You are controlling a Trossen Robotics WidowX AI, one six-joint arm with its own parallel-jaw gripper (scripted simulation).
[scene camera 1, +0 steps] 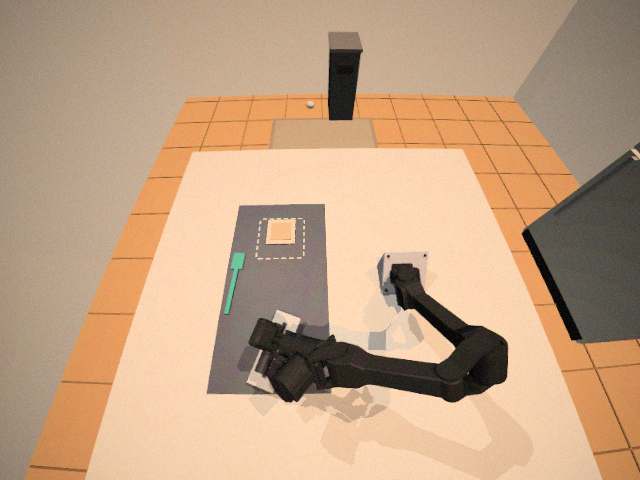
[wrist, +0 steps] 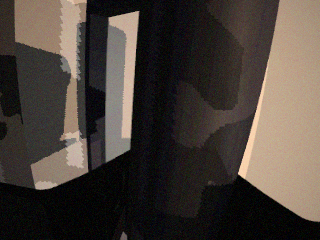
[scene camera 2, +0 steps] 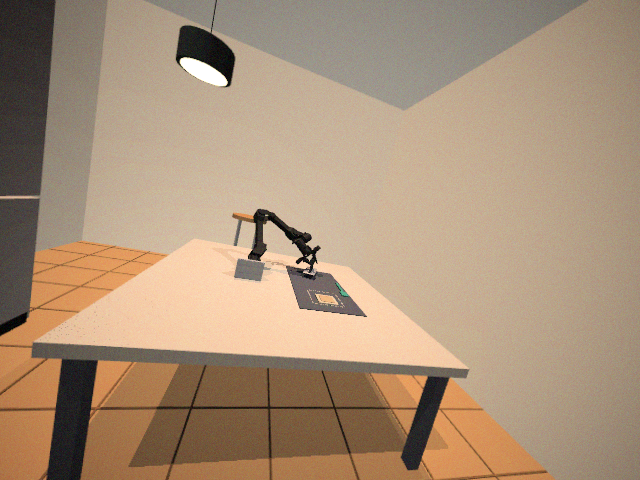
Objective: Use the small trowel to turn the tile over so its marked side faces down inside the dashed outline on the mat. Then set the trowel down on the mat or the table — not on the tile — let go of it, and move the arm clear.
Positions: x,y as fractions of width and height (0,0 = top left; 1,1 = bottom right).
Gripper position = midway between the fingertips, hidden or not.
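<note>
I can see my gripper (scene camera 1: 0.42,0.70), and the wrist view shows me the gripper (wrist: 0.54,0.65) too. There is also a dark grey mat (scene camera 1: 0.47,0.60), and I find the mat (scene camera 2: 0.51,0.59) again in another view.
</note>
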